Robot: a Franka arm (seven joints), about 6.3 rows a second.
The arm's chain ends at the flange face. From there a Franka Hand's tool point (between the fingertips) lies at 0.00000 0.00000 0.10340 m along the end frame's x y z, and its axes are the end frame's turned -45 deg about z.
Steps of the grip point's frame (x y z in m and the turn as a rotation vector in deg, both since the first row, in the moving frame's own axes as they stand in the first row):
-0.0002, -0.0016, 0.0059, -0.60, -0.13, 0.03
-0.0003, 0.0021, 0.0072, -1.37, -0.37, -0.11
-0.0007, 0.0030, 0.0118, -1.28, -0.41, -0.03
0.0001, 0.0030, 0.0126, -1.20, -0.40, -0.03
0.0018, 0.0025, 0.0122, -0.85, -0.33, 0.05
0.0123, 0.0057, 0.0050, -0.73, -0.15, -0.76
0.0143, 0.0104, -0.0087, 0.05, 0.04, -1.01
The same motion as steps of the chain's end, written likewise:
-0.0019, -0.0019, 0.0059, -0.52, 0.33, 0.03
0.0000, -0.0005, 0.0072, -1.23, 0.71, -0.11
0.0005, 0.0005, 0.0118, -1.20, 0.62, -0.03
0.0012, 0.0000, 0.0126, -1.13, 0.57, -0.03
0.0024, -0.0010, 0.0122, -0.83, 0.37, 0.05
0.0120, -0.0058, 0.0050, -0.62, 0.41, -0.76
0.0175, -0.0026, -0.0087, 0.06, -0.01, -1.01

